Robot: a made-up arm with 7 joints. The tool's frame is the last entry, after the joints. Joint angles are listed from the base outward. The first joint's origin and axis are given. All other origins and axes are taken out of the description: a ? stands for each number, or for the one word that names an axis. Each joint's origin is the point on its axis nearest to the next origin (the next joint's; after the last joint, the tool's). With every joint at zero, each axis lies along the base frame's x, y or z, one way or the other. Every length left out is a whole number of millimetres.
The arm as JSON. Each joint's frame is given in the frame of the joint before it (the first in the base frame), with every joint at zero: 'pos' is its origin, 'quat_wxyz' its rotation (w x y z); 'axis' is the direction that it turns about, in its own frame. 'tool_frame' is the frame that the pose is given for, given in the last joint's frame.
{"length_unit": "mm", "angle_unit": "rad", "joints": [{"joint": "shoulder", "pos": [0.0, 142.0, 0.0], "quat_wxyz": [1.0, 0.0, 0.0, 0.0], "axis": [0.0, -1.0, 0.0]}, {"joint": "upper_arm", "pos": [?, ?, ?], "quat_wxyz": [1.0, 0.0, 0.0, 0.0], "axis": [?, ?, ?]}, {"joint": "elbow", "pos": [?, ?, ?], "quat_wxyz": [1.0, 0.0, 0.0, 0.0], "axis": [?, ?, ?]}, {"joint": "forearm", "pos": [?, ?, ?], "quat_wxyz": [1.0, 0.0, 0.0, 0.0], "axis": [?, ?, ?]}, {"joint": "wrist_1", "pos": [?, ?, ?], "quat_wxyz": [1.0, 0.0, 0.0, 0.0], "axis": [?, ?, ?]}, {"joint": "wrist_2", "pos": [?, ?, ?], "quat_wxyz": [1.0, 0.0, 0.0, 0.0], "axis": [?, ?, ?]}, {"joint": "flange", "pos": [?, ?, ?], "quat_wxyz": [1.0, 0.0, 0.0, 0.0], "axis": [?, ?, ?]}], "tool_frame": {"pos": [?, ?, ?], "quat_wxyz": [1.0, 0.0, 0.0, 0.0]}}
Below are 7 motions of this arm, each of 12 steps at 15 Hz.
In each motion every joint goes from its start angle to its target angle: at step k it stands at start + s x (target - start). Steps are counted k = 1, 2, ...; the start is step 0. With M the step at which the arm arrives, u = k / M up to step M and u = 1 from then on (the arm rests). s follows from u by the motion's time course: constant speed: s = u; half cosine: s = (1 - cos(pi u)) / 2; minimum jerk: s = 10 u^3 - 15 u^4 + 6 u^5.
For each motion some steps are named. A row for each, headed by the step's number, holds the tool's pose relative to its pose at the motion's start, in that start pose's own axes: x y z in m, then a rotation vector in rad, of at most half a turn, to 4 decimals.
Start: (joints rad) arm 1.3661 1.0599 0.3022 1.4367 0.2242 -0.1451 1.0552
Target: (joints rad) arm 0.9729 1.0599 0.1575 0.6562 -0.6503 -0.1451 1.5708
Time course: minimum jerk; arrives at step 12
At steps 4, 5, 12:
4: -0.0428 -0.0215 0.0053 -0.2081 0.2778 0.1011
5: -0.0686 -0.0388 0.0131 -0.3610 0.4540 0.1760
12: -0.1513 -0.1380 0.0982 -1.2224 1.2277 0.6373

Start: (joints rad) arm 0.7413 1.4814 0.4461 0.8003 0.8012 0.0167 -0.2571
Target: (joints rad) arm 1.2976 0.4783 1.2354 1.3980 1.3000 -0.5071 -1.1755
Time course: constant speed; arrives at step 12
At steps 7, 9, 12:
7: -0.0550 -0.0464 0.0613 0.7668 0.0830 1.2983
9: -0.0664 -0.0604 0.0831 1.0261 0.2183 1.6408
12: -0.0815 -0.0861 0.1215 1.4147 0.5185 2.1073

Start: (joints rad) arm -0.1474 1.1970 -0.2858 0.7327 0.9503 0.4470 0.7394
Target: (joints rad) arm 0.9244 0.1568 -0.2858 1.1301 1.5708 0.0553 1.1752
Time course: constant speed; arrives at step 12
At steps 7, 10, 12:
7: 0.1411 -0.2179 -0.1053 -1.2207 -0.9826 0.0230
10: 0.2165 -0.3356 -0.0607 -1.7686 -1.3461 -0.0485
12: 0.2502 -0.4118 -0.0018 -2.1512 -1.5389 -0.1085

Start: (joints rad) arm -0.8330 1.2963 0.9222 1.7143 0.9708 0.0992 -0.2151
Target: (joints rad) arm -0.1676 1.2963 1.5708 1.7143 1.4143 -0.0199 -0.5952
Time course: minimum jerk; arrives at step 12
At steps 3, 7, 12:
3: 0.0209 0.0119 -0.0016 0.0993 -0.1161 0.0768
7: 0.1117 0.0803 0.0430 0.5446 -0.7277 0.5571
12: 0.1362 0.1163 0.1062 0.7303 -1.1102 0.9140

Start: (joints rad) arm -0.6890 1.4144 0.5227 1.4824 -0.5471 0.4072 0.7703
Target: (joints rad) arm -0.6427 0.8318 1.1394 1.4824 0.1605 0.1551 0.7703
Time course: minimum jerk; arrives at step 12
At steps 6, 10, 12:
6: -0.0434 -0.0420 0.0062 0.0051 -0.3380 0.5763
10: -0.0811 -0.1069 0.0200 0.1747 -0.5993 1.0863
12: -0.0835 -0.1129 0.0216 0.1946 -0.6156 1.1233

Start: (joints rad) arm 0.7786 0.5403 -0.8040 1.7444 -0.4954 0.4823 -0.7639
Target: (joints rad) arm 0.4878 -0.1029 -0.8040 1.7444 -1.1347 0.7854 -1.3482
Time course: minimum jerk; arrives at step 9
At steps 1, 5, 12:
1: 0.0016 -0.0011 0.0009 0.0078 0.0007 0.0002
5: 0.0929 -0.0366 0.0426 0.4398 0.0906 -0.0115
12: 0.1563 -0.0382 0.0584 0.7483 0.2090 -0.0724

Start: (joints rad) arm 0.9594 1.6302 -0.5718 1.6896 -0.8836 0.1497 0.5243
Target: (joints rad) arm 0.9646 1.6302 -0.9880 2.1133 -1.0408 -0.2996 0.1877
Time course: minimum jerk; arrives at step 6
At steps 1, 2, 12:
1: 0.0042 0.0001 0.0008 0.0149 -0.0302 -0.0211
2: 0.0247 0.0001 0.0062 0.0889 -0.1829 -0.1167
12: 0.1037 -0.0053 0.0535 0.4277 -0.9427 -0.3805

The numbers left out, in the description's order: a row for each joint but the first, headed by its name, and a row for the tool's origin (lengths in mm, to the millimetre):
upper_arm: xyz 0.0 0.0 0.0, axis 1.0 0.0 0.0
elbow: xyz 0.0 0.0 -256.0, axis 0.0 0.0 1.0
forearm: xyz 0.0 0.0 0.0, axis 0.0 -1.0 0.0
wrist_1: xyz 0.0 0.0 -207.0, axis 0.0 0.0 1.0
wrist_2: xyz 0.0 0.0 0.0, axis 0.0 1.0 0.0
flange: xyz 0.0 0.0 0.0, axis -1.0 0.0 0.0
tool: xyz 0.0 0.0 0.0

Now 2 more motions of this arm.
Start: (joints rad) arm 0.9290 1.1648 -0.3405 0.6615 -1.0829 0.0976 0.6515
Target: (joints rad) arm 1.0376 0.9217 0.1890 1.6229 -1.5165 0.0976 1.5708
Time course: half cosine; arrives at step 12
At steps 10, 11, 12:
10: 0.0122 0.0889 0.1759 0.1453 -0.1060 0.2224
11: 0.0088 0.0876 0.1859 0.1493 -0.1019 0.2501
12: 0.0076 0.0870 0.1893 0.1505 -0.1004 0.2600

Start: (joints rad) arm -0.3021 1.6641 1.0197 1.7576 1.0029 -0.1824 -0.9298
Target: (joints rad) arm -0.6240 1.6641 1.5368 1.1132 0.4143 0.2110 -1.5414
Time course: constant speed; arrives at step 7
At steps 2, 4, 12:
2: -0.0112 0.0257 -0.0265 0.3295 -0.0664 -0.2489
4: -0.0214 0.0565 -0.0475 0.6653 -0.1365 -0.5004
12: -0.0356 0.1093 -0.0659 1.1519 -0.2538 -0.9002

